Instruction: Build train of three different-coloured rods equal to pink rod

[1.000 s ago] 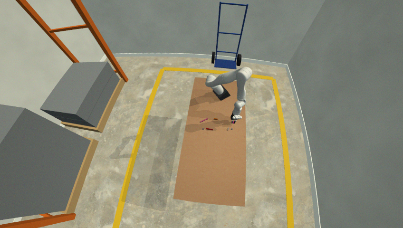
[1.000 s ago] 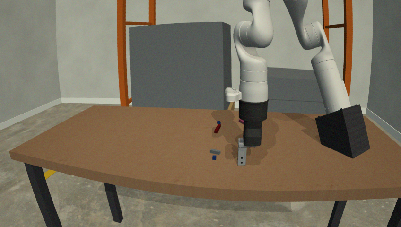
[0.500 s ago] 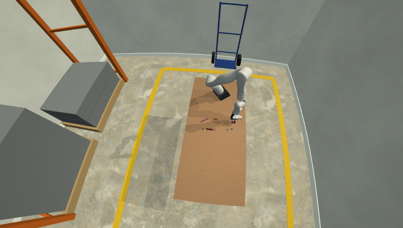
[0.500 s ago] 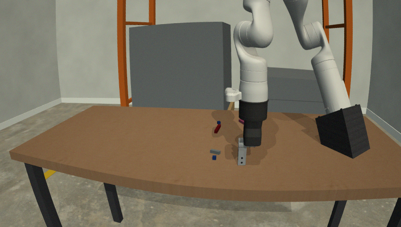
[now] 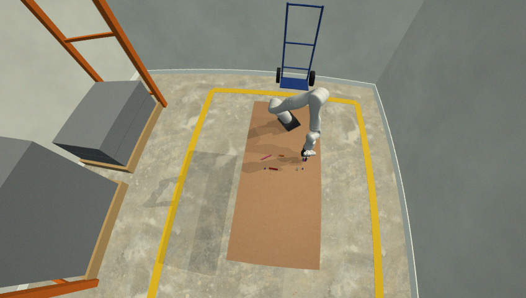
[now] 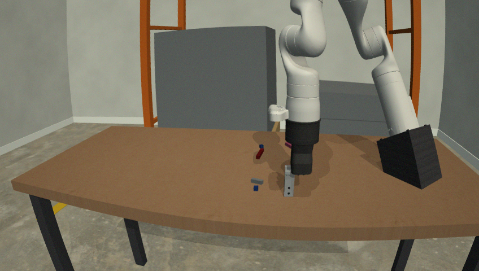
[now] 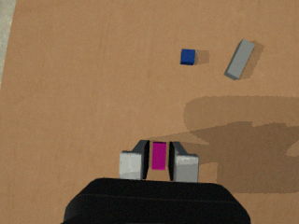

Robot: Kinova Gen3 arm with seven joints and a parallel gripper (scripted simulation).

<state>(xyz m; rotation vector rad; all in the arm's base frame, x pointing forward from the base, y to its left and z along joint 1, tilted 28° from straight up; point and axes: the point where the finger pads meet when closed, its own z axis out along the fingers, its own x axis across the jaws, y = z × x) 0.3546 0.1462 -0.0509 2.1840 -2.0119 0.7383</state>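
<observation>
The magenta rod is 10 mm below my hand. From my hand the other things lie so: red rod (260 mm to the right, 90 mm ahead, 10 mm below); then grey rod (80 mm ahead, 60 mm to the right, 10 mm below); then orange rod (190 mm to the right, 30 mm behind, 10 mm below).
</observation>
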